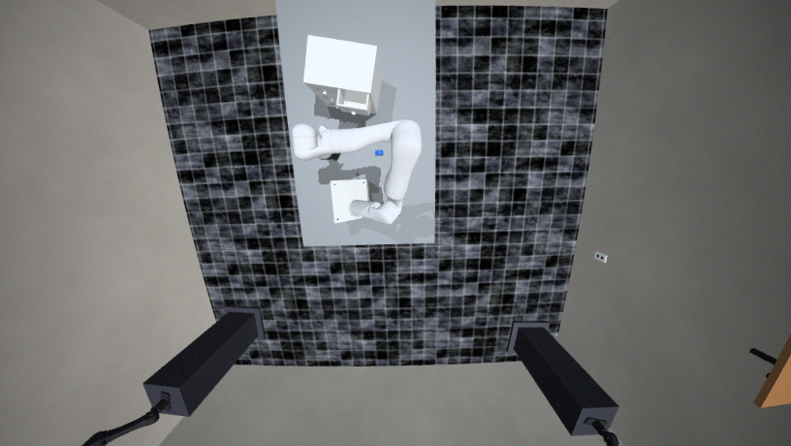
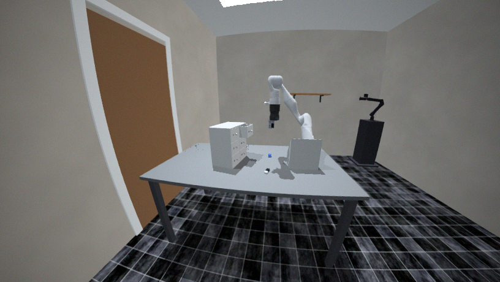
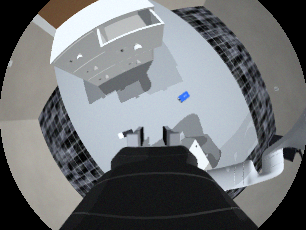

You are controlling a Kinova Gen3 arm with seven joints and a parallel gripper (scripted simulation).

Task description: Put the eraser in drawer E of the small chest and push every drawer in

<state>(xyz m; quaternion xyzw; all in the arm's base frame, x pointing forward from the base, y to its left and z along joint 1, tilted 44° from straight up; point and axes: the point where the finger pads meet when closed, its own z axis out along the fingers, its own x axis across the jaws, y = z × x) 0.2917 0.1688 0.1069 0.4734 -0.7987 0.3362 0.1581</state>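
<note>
My hand is 10 mm short of the black-and-white piece, 140 mm to the right of it and 320 mm above it. Round my hand: blue block: 20 mm ahead, 160 mm to the right, 320 mm below; drawer: 360 mm ahead, 60 mm to the left, 290 mm below.
</note>
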